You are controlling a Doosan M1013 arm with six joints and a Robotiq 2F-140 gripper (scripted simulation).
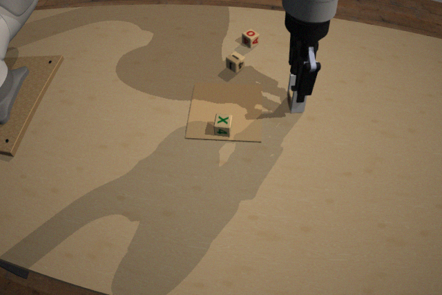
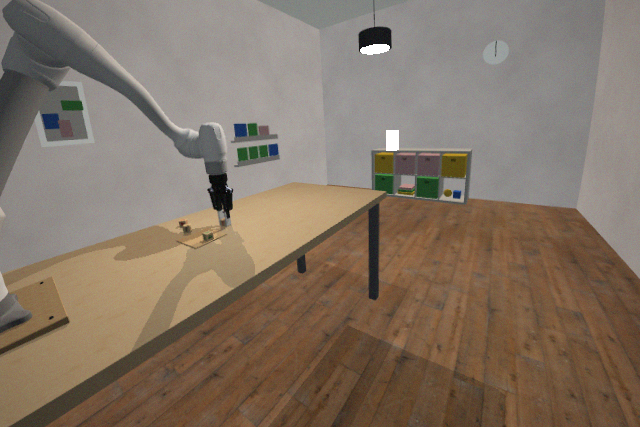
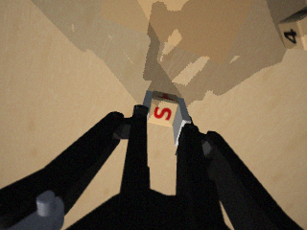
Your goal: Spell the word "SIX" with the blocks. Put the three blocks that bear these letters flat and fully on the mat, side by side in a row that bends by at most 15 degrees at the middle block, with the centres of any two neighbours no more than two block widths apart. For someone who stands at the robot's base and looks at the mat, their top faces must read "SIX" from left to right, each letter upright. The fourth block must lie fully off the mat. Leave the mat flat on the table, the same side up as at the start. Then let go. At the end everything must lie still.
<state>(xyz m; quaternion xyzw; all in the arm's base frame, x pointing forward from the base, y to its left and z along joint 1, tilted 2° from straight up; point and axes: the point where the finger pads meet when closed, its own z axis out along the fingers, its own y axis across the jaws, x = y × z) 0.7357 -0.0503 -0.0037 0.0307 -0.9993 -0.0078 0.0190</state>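
Now: hand 14 cm past the tan mat, 1 cm to the left of it and 3 cm above it. Round my hand: I block (12 cm behind, 11 cm to the left, 2 cm below); S block (2 cm below); letter block (14 cm behind, 6 cm to the right, 2 cm below).
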